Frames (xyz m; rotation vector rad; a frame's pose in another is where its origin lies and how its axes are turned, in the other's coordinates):
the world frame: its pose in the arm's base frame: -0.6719 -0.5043 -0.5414 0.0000 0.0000 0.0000
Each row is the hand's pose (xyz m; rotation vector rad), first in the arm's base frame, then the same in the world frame.
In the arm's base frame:
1: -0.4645 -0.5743 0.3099 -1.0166 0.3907 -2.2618
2: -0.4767 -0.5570 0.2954 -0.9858 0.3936 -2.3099
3: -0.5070 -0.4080 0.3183 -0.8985 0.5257 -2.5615
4: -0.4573 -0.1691 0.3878 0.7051 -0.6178 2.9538
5: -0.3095 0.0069 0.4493 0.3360 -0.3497 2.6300
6: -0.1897 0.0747 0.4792 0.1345 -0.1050 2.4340
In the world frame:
1: 0.2074 -0.0700 0.8513 -1.0166 0.3907 -2.2618
2: 0.1952 -0.0527 0.8368 -0.9858 0.3936 -2.3099
3: 0.1649 0.0963 0.8597 -0.8985 0.5257 -2.5615
4: 0.2146 0.3352 0.9292 0.7051 -0.6178 2.9538
5: 0.3624 0.5112 0.9907 0.3360 -0.3497 2.6300
6: 0.4822 0.5790 1.0206 0.1345 -0.1050 2.4340

